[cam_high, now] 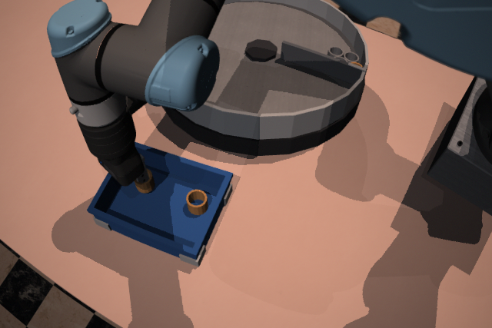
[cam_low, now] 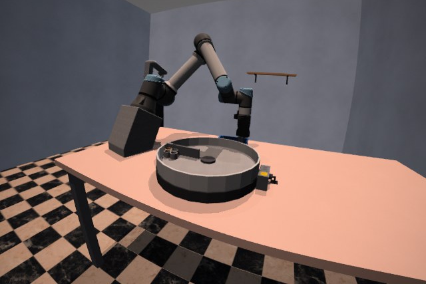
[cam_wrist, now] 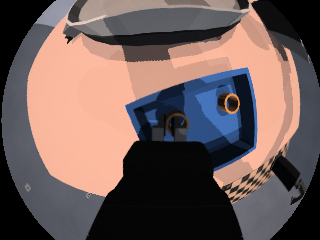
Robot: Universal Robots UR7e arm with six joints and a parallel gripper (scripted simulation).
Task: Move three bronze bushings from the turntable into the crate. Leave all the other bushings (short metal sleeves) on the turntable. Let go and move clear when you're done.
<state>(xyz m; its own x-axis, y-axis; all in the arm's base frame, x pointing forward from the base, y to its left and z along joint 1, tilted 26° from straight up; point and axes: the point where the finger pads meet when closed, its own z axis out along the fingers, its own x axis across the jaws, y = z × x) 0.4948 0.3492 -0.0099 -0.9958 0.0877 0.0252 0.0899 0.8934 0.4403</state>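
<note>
Right now my hand is 6 cm past the blue crate, 1 cm to the right of it and 1 cm above it. The rest, counted from my hand: grey turntable: 34 cm to the right, 2 cm above.
</note>
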